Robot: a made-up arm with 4 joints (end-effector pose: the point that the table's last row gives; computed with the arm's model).
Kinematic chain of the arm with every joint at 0, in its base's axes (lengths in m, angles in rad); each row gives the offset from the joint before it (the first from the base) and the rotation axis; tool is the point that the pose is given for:
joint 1: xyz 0 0 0.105 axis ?
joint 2: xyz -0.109 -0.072 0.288 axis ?
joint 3: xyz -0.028 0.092 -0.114 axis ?
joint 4: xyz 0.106 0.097 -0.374 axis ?
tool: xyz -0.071 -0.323 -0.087
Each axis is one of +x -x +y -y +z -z.
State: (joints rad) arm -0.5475 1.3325 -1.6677 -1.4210
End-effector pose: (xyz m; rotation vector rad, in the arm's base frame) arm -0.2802 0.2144 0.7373 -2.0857 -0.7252 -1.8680
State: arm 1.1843 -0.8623 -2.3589 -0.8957
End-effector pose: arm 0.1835 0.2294 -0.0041 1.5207 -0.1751 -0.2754
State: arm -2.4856 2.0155 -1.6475 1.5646
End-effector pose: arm -0.0229 0.0613 1.0240 0.1137 1.6493 -0.9152
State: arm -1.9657 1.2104 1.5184 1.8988
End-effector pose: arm 0.2239 0.1737 0.1137 1.7162 -1.4416 1.5190
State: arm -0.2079 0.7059 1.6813 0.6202
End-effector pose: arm 0.0570 -0.4552 0.2804 -0.8849 -0.6691 0.4884
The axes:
joint 1: -z
joint 2: +x
joint 3: -x
joint 4: -y

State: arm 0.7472 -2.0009 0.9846 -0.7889
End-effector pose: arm -0.1391 0.0599 0.7723 2.5411 -1.0928 1.1504
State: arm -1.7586 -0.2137 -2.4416 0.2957
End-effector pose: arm -0.4875 -0.1675 0.3751 1.5732 1.6401 0.6429
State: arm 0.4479 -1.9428 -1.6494 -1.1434
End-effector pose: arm -0.3544 -0.4154 0.0834 -0.0021 1.1808 -0.5630
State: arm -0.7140 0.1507 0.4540 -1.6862
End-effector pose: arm 0.0925 -0.2735 0.0815 -0.7982 1.4882 0.2813
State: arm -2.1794 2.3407 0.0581 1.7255
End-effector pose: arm -0.3819 -0.1858 0.6486 1.2165 0.8295 -0.1746
